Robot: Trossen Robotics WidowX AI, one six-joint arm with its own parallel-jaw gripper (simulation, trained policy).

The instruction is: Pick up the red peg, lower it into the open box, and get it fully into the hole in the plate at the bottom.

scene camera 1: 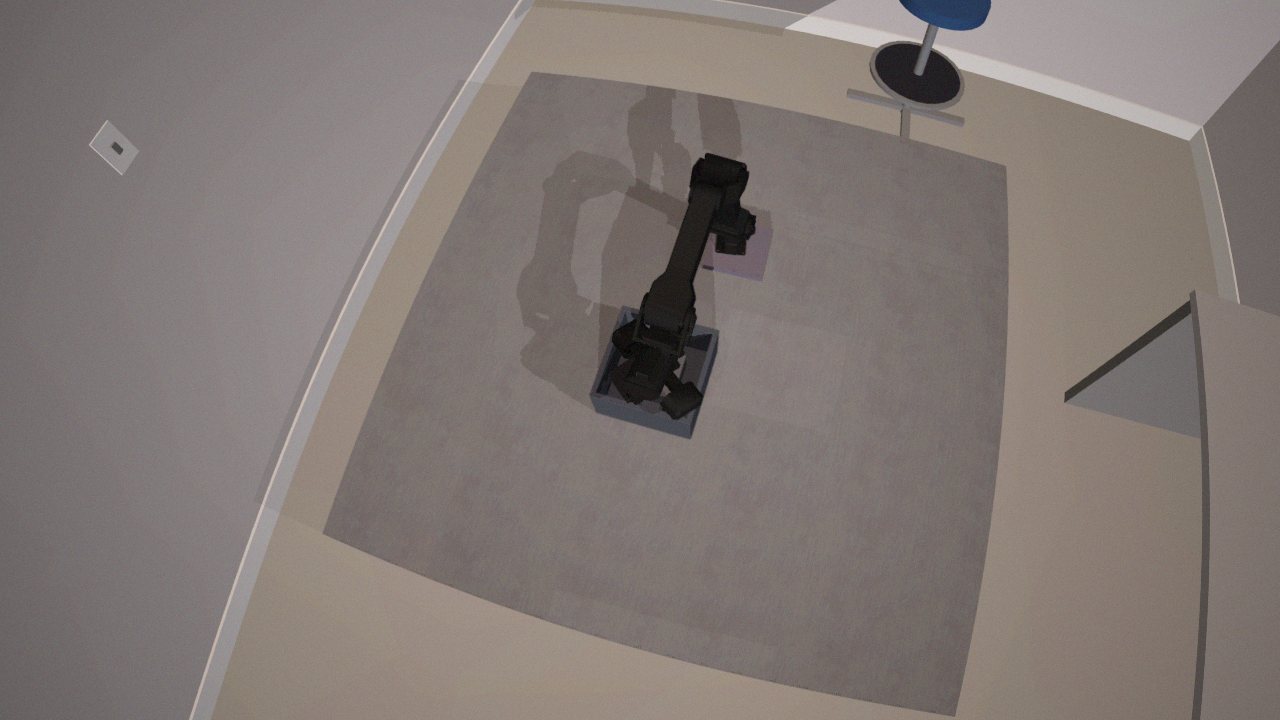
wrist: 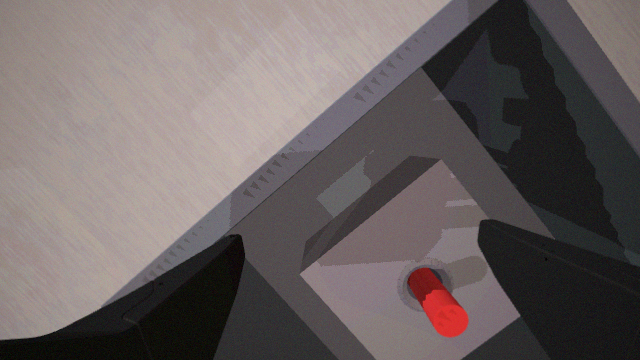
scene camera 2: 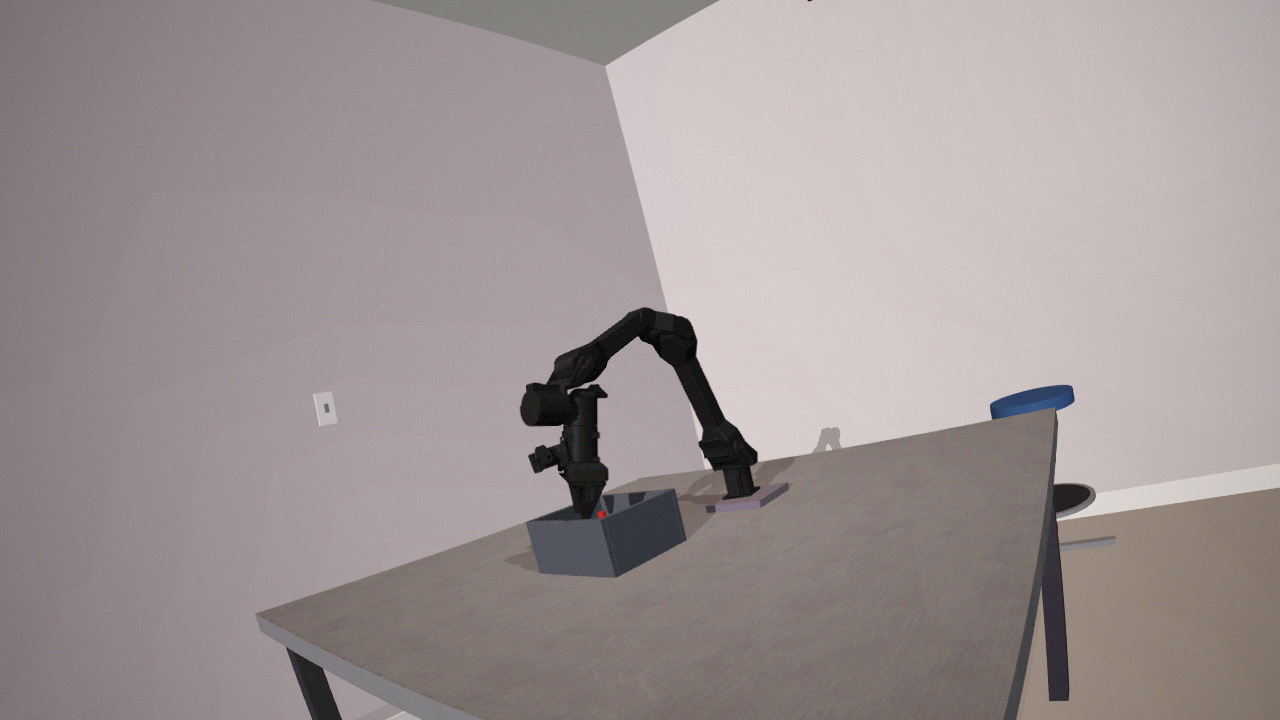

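Scene camera 1 shows the gripper; the wrist view shows the gripper too. Present in the pictures, along with the gripper: a box, a red peg and a plate.
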